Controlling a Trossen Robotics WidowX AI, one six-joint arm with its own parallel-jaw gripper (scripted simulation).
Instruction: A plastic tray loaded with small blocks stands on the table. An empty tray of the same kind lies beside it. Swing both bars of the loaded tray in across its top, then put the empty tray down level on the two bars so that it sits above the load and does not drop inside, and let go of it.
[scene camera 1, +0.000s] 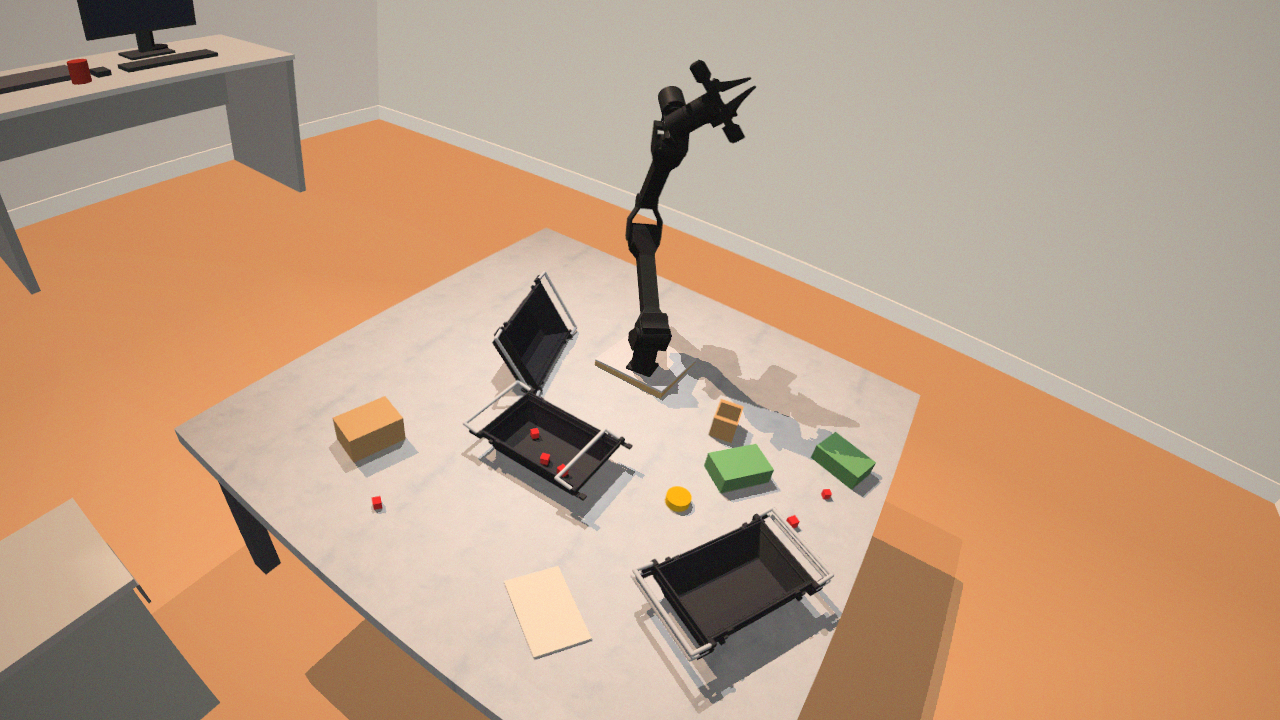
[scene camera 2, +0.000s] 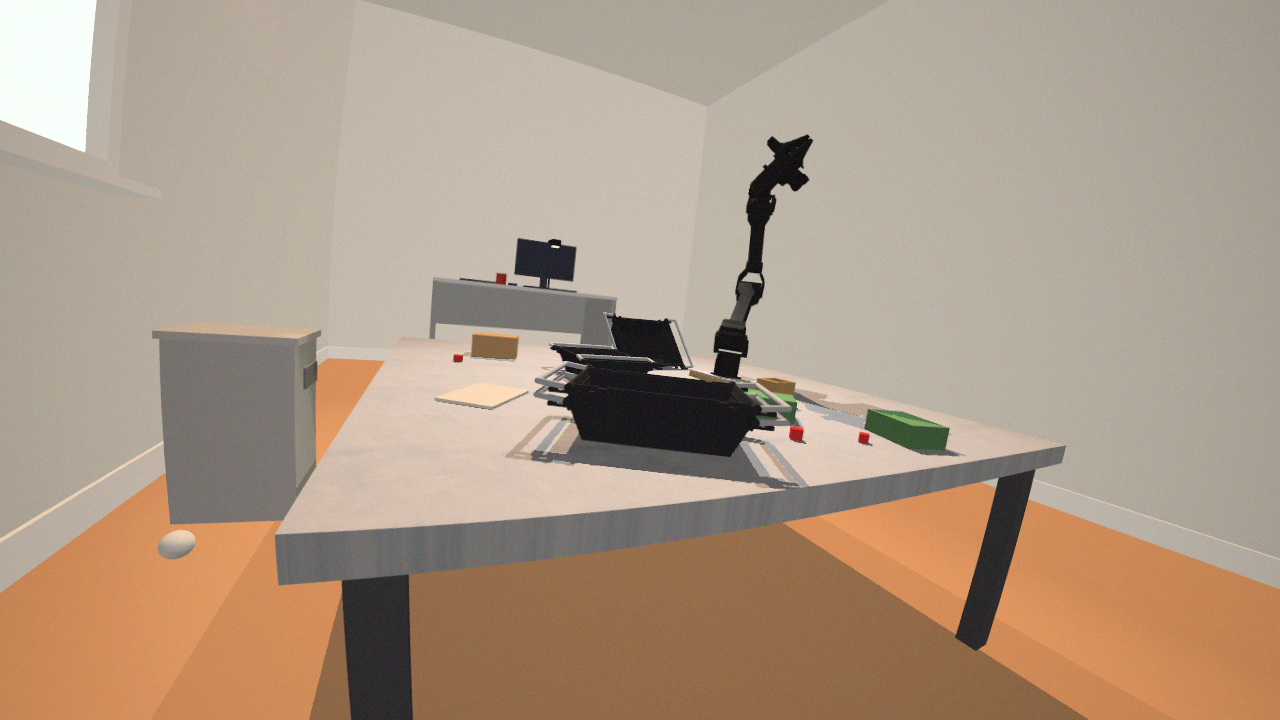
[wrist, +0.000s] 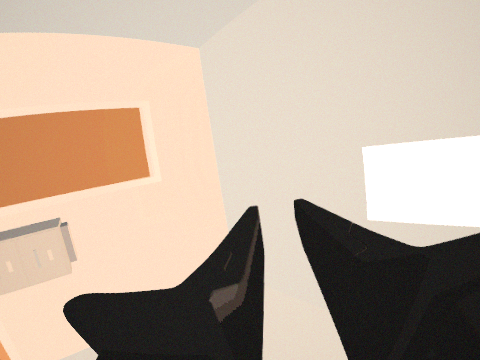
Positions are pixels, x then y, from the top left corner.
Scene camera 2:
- gripper: 810, 137
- cream sheet: 481, 395
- brown box: 485, 344
